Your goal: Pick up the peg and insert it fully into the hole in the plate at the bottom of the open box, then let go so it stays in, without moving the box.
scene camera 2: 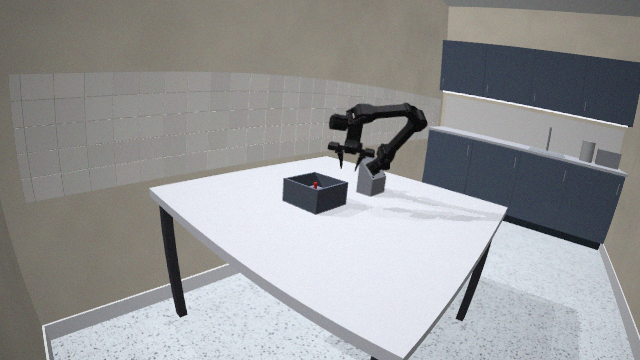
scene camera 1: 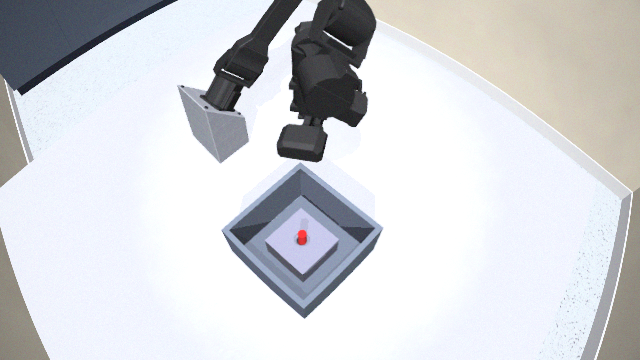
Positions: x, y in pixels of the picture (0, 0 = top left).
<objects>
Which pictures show the blue-grey box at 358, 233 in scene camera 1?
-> Scene camera 2 and scene camera 1: all of them.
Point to a pale square plate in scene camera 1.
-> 302, 260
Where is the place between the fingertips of my gripper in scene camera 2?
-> At 348, 170
</objects>
